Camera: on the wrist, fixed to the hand. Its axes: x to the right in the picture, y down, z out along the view.
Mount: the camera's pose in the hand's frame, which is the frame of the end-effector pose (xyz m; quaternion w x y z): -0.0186 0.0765 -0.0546 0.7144 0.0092 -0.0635 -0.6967
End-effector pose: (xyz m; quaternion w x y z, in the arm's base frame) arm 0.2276 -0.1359 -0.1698 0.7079 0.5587 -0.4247 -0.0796
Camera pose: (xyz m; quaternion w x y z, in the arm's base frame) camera 0.2260 -0.0577 -0.1145 0.4182 0.6965 0.0402 -0.5817
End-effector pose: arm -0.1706 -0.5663 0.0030 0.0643 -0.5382 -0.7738 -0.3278
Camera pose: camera -0.1098 -0.5967 0.0705 0.2266 -0.1344 0.9349 0.2377
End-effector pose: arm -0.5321 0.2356 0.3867 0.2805 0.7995 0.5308 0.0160
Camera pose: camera -0.4936 0.2219 0.4734 0.2379 0.2050 0.9187 -0.2397
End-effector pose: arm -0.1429 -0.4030 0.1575 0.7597 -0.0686 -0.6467 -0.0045
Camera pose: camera -0.0850 -0.3348 0.1233 0.4992 0.4083 -0.5581 -0.5222
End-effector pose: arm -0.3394 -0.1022 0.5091 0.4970 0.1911 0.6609 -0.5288
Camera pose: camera -0.2966 -0.0205 0.4832 0.0269 -0.3530 0.5689 -0.7423
